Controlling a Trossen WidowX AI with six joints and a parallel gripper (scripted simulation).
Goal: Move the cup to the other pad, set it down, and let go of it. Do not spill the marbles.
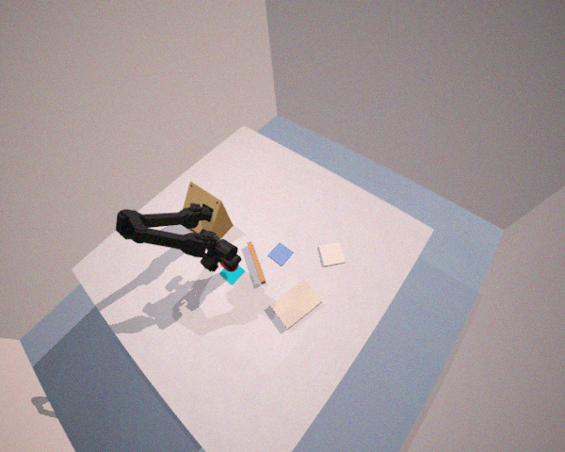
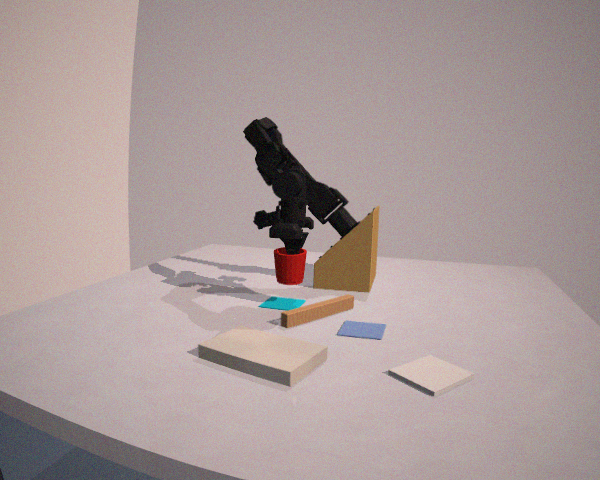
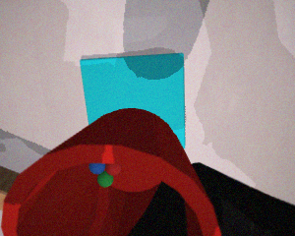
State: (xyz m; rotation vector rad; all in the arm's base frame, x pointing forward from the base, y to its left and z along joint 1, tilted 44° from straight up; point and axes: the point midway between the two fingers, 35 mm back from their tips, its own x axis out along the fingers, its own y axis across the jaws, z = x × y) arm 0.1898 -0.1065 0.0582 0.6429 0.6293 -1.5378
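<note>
The green marble lies 50 mm ahead of my gripper tip, 10 mm to the left of it and 20 mm below it. From my gripper tip the other things lie so: cyan pad 20 mm ahead, 20 mm to the right, 100 mm below; blue marble 50 mm ahead, 20 mm below; red cup 30 mm ahead.
</note>
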